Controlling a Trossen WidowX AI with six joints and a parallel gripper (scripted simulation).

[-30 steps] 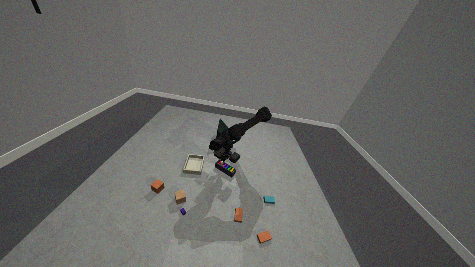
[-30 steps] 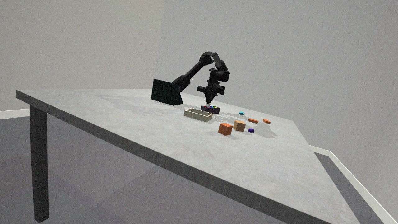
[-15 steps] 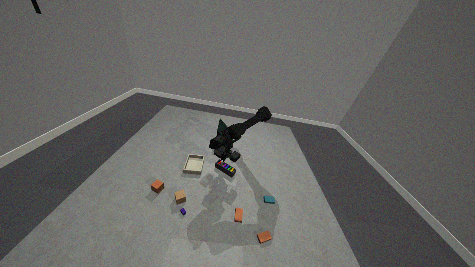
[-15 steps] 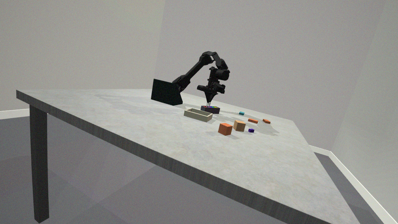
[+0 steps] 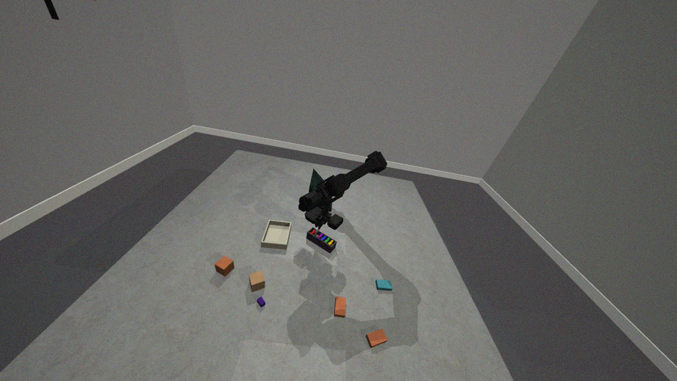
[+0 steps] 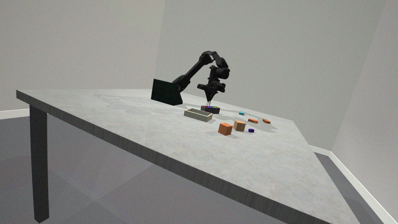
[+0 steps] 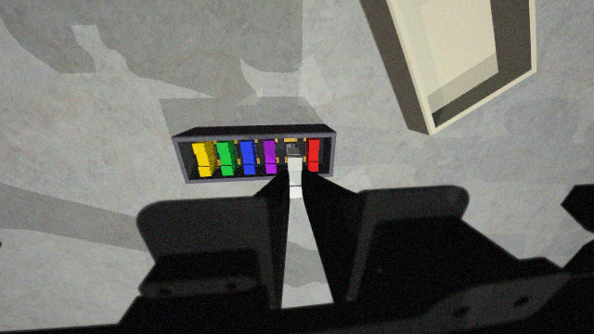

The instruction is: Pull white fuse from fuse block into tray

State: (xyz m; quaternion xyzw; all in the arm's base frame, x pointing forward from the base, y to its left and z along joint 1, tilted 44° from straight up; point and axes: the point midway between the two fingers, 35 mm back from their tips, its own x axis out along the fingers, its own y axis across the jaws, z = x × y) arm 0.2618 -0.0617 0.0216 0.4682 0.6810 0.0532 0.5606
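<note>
The purple fuse is 1 cm ahead of my gripper tip, 1 cm to the left of it and 5 cm below it. Also, from my gripper tip: white fuse (1 cm below); then cream tray (17 cm to the right, 7 cm below); then red fuse (1 cm behind, 2 cm to the right, 5 cm below).
</note>
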